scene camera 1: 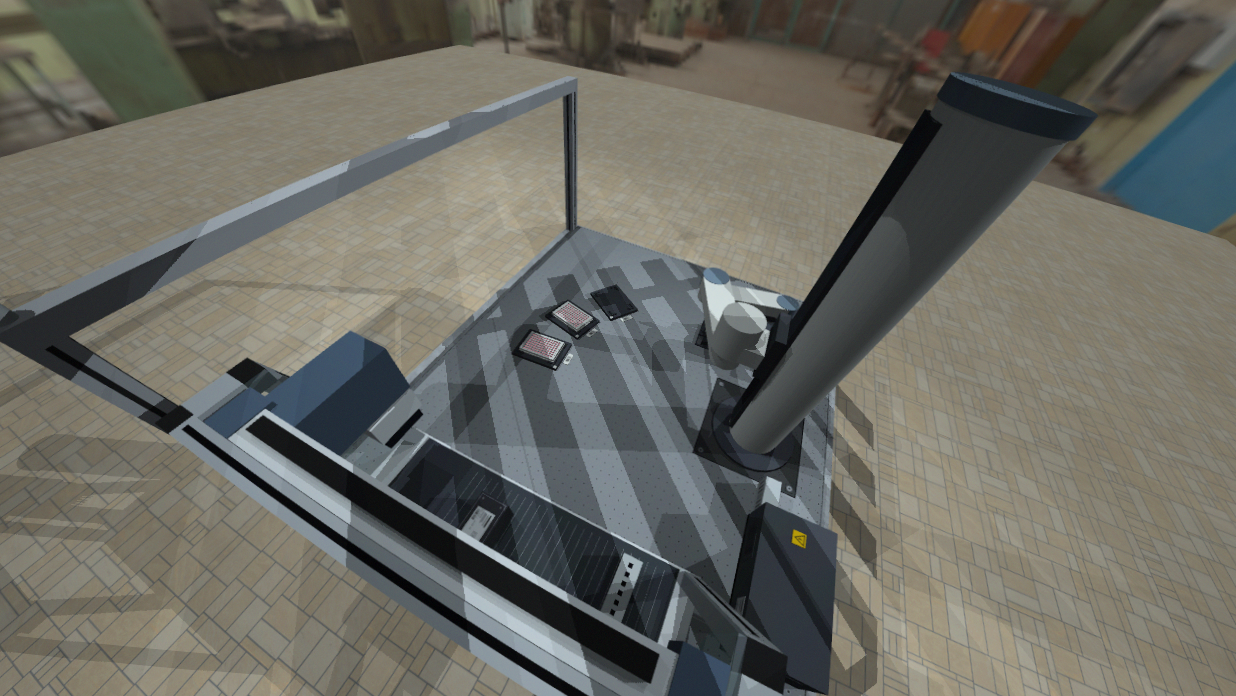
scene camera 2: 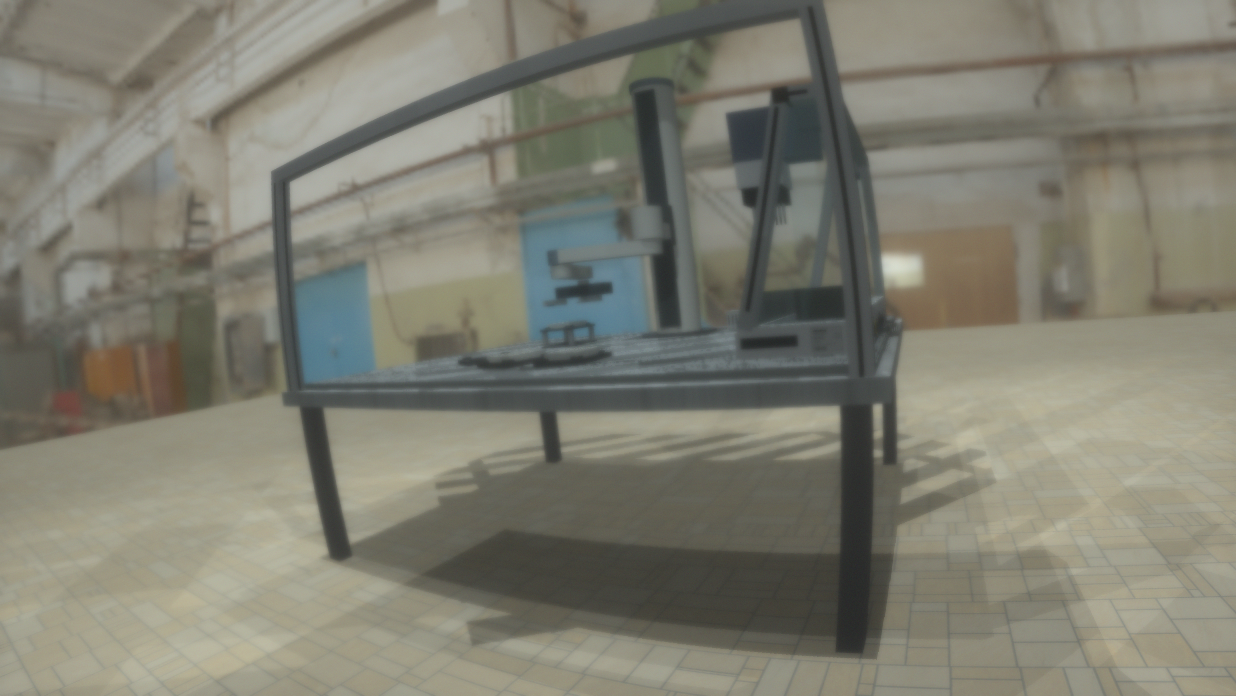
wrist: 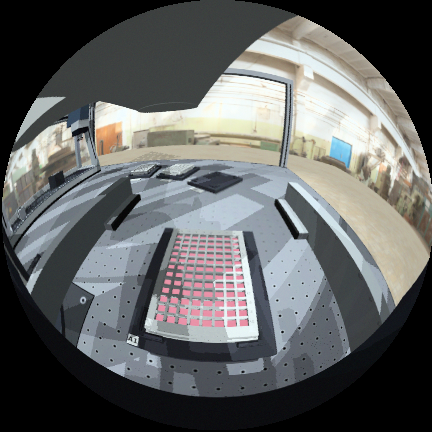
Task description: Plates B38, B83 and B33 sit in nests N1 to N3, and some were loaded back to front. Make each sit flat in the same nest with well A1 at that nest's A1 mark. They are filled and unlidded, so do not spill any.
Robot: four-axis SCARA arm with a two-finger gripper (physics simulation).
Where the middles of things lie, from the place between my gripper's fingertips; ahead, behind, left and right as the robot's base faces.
Labels:
My hand is 8 cm above the plate B83 [wrist: 203, 292] and 2 cm past it. Also, from my hand: dark deck [scene camera 1: 655, 617] (88 cm to the left, 17 cm ahead, 12 cm below); frame post [scene camera 2: 279, 185] (82 cm ahead, 39 cm to the right, 13 cm above); nest N1 [scene camera 1: 616, 301] (41 cm ahead, 14 cm below, 1 cm to the left).

